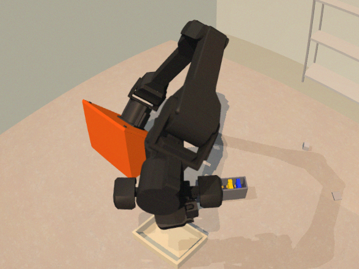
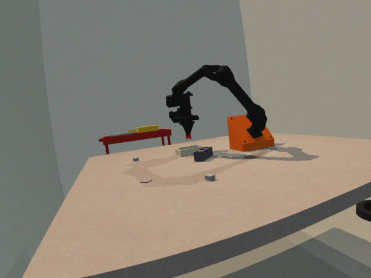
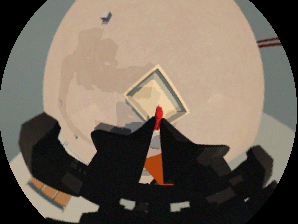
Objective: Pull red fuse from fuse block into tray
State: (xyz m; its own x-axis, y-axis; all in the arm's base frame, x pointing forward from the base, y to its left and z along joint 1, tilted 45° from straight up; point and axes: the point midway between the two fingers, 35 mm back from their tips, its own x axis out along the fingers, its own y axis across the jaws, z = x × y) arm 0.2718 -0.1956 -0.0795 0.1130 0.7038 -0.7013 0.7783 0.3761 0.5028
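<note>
Now: gripper tip 10 mm above the red fuse. From my gripper tip the other things lie so: cream tray 90 mm below; purple fuse 170 mm to the left, 70 mm below; yellow fuse 30 mm ahead, 200 mm to the left, 70 mm below.
</note>
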